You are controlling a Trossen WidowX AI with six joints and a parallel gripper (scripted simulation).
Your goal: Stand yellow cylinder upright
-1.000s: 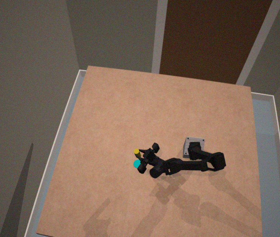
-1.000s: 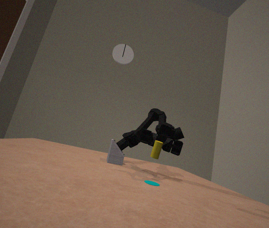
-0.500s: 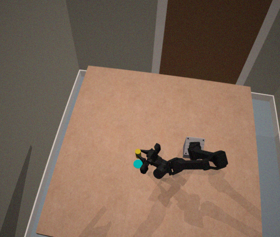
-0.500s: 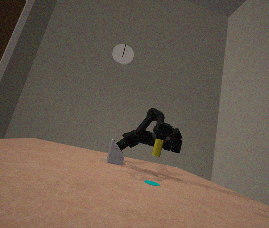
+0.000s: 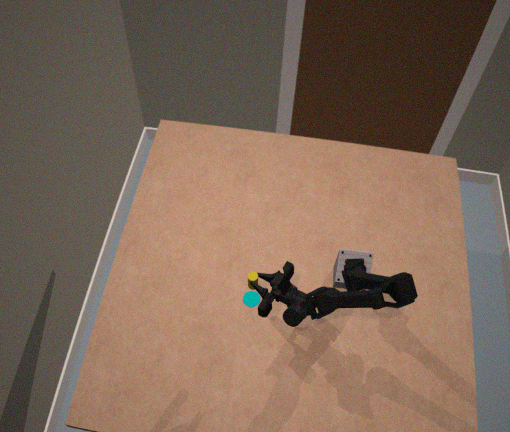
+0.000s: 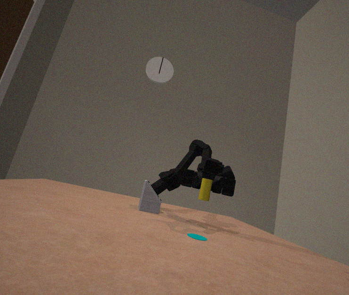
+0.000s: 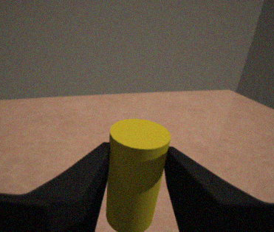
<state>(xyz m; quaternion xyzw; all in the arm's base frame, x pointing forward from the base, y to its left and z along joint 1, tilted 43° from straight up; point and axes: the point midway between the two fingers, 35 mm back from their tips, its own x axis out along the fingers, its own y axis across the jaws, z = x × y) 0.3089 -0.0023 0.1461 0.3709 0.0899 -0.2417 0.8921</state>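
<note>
Right now my gripper tip is 160 mm above the cyan circle. Round my gripper tip: yellow tall cylinder: 20 mm below.
</note>
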